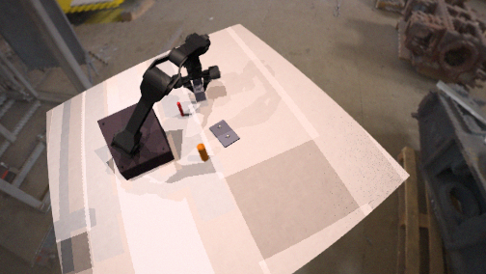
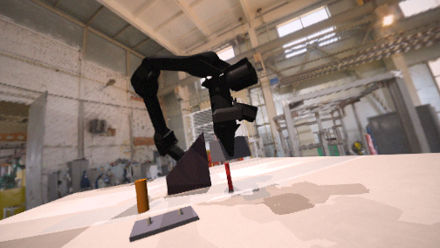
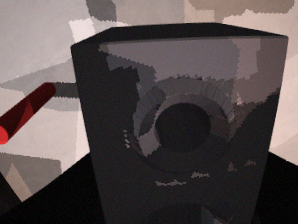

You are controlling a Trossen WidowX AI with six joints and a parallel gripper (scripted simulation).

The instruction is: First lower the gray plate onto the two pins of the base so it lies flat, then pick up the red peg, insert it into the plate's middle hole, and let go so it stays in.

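My gripper tip is 1 cm past the base, 17 cm to the left of it and 10 cm above it. Also, from my gripper tip: red peg: 9 cm behind, 3 cm to the left, 7 cm below; then orange cylinder: 13 cm behind, 21 cm to the right, 7 cm below; then gray plate: 3 cm above.
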